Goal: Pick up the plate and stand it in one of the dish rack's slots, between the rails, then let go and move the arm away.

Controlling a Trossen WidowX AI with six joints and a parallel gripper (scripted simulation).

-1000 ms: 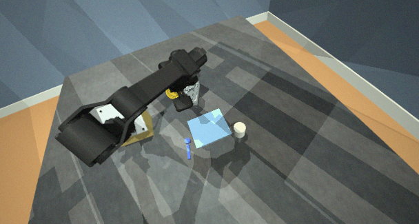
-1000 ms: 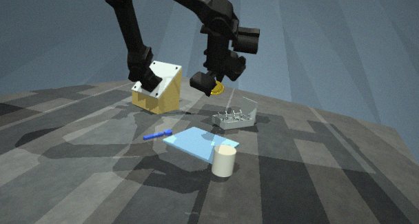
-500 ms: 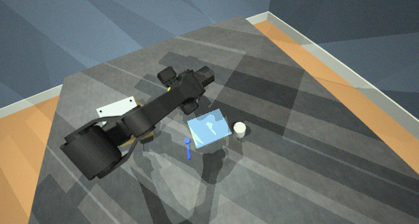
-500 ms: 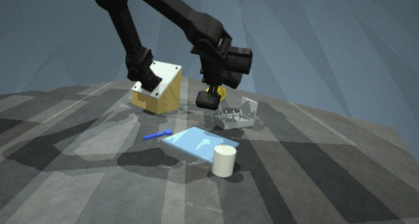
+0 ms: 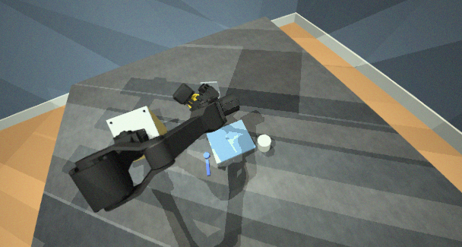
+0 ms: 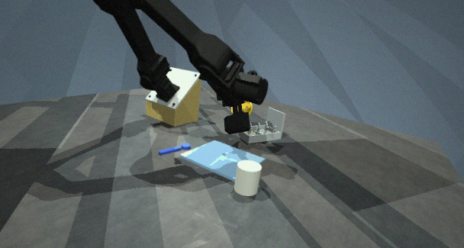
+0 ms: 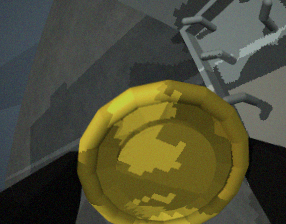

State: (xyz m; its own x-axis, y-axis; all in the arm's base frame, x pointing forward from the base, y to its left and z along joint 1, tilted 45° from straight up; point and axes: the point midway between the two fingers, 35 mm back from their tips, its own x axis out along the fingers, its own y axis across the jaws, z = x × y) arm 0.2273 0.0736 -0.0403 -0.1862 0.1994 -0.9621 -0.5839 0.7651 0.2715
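Right now the dish rack is 5 cm ahead of my gripper tip, 3 cm to the left of it and 5 cm below it. From my gripper tip the other things lie so: light blue mat (9 cm ahead, 17 cm to the right, 7 cm below); then blue spoon (1 cm behind, 22 cm to the right, 7 cm below); then white cup (20 cm ahead, 23 cm to the right, 5 cm below).
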